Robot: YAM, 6 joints.
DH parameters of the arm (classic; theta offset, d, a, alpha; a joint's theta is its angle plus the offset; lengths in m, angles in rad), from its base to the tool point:
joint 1: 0 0.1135 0.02 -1.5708
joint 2: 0 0 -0.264 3.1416
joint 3: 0.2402 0 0.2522 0
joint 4: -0.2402 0 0.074 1.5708
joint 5: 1.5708 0 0 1.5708
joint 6: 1.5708 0.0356 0 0
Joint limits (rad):
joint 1: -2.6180..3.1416
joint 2: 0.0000..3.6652
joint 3: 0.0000..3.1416
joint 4: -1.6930..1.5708
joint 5: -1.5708..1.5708
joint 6: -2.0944..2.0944
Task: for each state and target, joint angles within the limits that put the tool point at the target. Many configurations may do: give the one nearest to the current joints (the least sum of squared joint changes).
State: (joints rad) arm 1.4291 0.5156 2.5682 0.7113 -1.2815 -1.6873
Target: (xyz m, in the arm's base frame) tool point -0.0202 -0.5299 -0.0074
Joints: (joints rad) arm 1.5986 0.0193 3.1416 1.0850 -1.3780 -1.6873
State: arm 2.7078 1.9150 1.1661 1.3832 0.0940 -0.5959
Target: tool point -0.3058 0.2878 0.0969
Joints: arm 2.3967 2.2563 0.9568 1.2901 0.1203 -0.5959
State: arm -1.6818 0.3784 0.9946 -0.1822 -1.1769 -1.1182
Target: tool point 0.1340 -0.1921 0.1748
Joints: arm -1.0961 1.3284 0.5791 -0.1673 -1.0791 -1.1182
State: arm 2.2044 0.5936 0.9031 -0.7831 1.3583 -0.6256
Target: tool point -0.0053 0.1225 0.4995
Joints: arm 1.8997 0.9010 1.4425 -0.5249 1.3276 -0.6256
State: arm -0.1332 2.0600 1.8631 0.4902 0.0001 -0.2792
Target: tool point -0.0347 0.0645 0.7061
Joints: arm -0.8987 1.1451 2.3019 0.6659 -0.3739 -0.2792
